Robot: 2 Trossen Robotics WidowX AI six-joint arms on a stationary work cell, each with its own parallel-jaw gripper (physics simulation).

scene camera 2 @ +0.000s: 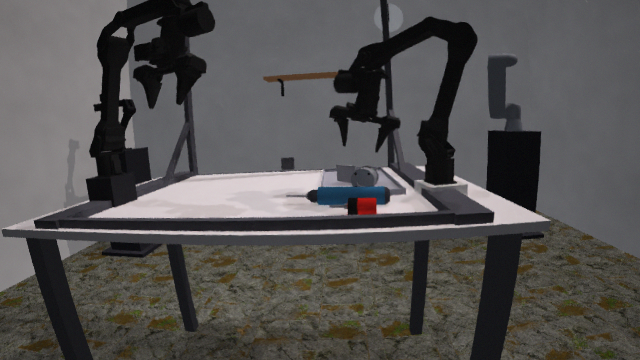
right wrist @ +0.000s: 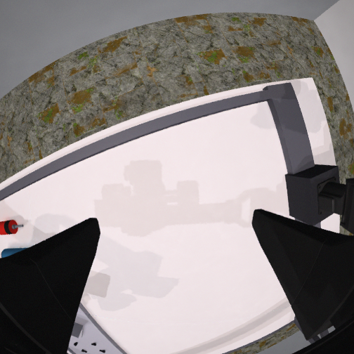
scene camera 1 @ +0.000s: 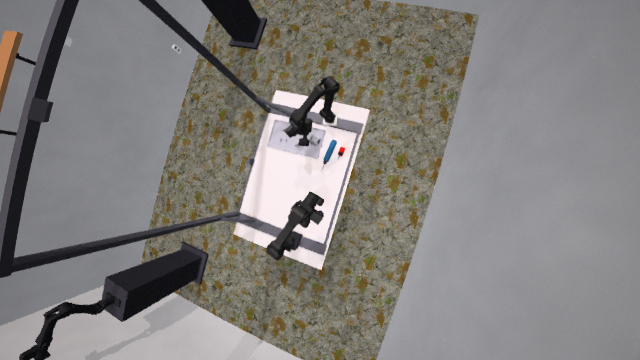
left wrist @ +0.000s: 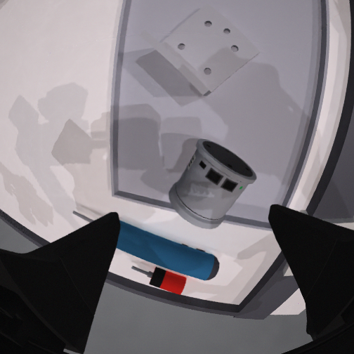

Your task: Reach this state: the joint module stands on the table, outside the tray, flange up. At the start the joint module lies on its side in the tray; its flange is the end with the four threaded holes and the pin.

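Places are measured from the left arm's base along level axes (x back, y right, z up), in millimetres.
Pixels of known places: left gripper, fingertip midpoint: (scene camera 2: 360,149) (scene camera 1: 309,138); right gripper, fingertip midpoint: (scene camera 2: 164,106); left arm's base, link origin: (scene camera 2: 440,182) (scene camera 1: 330,118); right arm's base, link origin: (scene camera 2: 110,175) (scene camera 1: 290,241).
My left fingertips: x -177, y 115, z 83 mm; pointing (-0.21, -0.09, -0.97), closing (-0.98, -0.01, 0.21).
Note:
Ahead of a thing's pixels: the offset from my left fingertips to its top centre. "spot": to the spot under its first point. Level surfaces: height alone.
The grey joint module @[dx +5, dy -18, dz -46 mm] (scene camera 1: 315,140) (scene camera 2: 364,176) (left wrist: 212,185) lies on its side in the tray @[dx +20, dy +136, dz -97 mm] (scene camera 1: 306,152) (left wrist: 290,125), near the tray's short wall beside the blue tool. Its dark end faces the upper right in the left wrist view; the opposite end, with small holes, faces scene camera 2. My left gripper (scene camera 2: 361,148) (left wrist: 196,217) is open and empty, above the module and apart from it. My right gripper (scene camera 2: 166,105) (right wrist: 177,223) is open and empty, high above the table @[dz -113 mm] (scene camera 1: 280,185) (scene camera 2: 240,195), far from the tray.
A grey bracket (scene camera 2: 345,173) (left wrist: 207,47) with holes lies in the tray near the module. A blue screwdriver-like tool @[spot: dx -59, dy -144, dz -74 mm] (scene camera 1: 330,150) (scene camera 2: 353,195) (left wrist: 165,252) and a smaller red one @[dx -75, dy -213, dz -79 mm] (scene camera 1: 341,151) (scene camera 2: 369,206) (left wrist: 172,281) lie on the table outside the tray. Dark rails border the table.

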